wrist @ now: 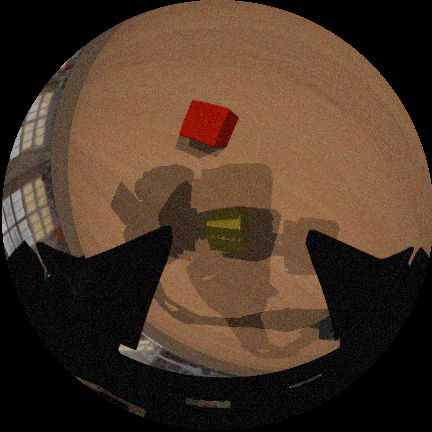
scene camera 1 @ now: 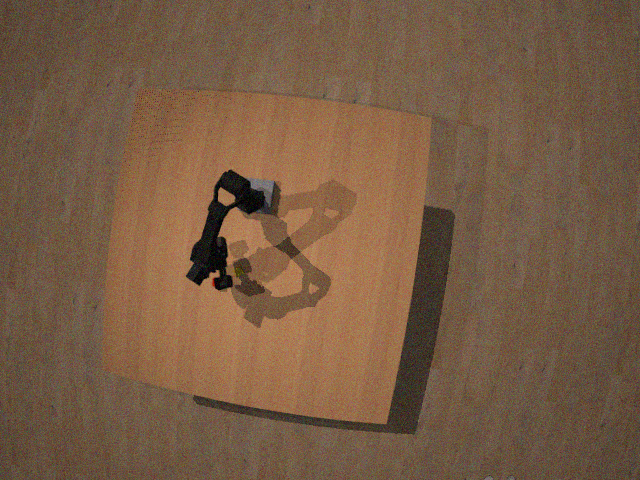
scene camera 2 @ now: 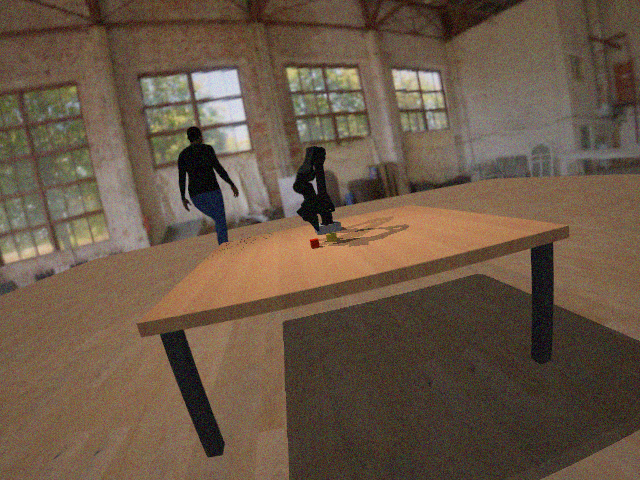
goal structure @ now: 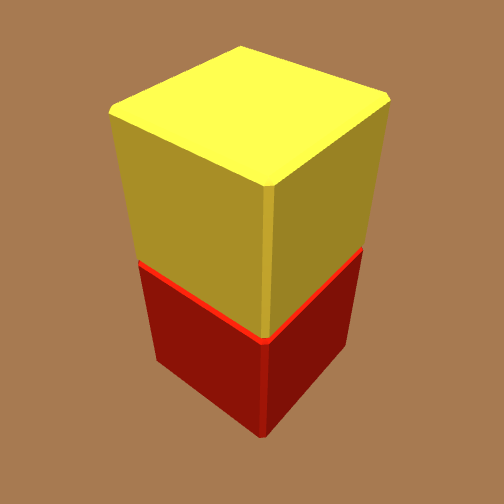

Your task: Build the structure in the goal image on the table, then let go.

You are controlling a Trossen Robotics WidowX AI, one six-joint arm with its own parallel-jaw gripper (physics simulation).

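Where they show: gripper, between the fingertips: (wrist: 243, 235) (scene camera 1: 228, 268) (scene camera 2: 322, 228); arm's base, origin of its link: (scene camera 1: 255, 200).
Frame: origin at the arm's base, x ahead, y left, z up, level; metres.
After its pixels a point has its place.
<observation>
A red cube (scene camera 1: 214, 282) (scene camera 2: 314, 243) @(x 0.323, y -0.181, z -0.024 m) (wrist: 205, 122) @(x 0.304, y -0.174, z -0.010 m) rests on the table, mostly hidden under the gripper in scene camera 1. A yellow cube (scene camera 1: 238, 271) @(x 0.267, y -0.082, z -0.010 m) (scene camera 2: 331, 237) @(x 0.287, y -0.092, z -0.023 m) (wrist: 227, 230) @(x 0.267, y -0.093, z -0.010 m) rests on the table, apart from the red one and largely in the arm's shadow. My gripper (scene camera 1: 222, 264) @(x 0.252, y -0.113, z 0.019 m) (wrist: 243, 235) @(x 0.252, y -0.113, z 0.019 m) is open and empty, its fingers wide apart above the table. In the wrist view the yellow cube shows between the two fingertips, lower down, and the red cube shows beyond them.
The arm's grey base (scene camera 1: 267, 188) @(x -0.041, y 0.049, z 0.000 m) (scene camera 2: 330, 226) @(x 0.045, y -0.003, z -0.012 m) stands on the wooden table (scene camera 1: 310, 361) @(x 0.645, y 0.170, z -0.043 m) (scene camera 2: 361, 268) @(x 0.754, y -0.180, z -0.043 m), behind the cubes in scene camera 2. The arm's shadows fall across the tabletop around the yellow cube. A person (scene camera 2: 201, 170) in a black top is beyond the table.
</observation>
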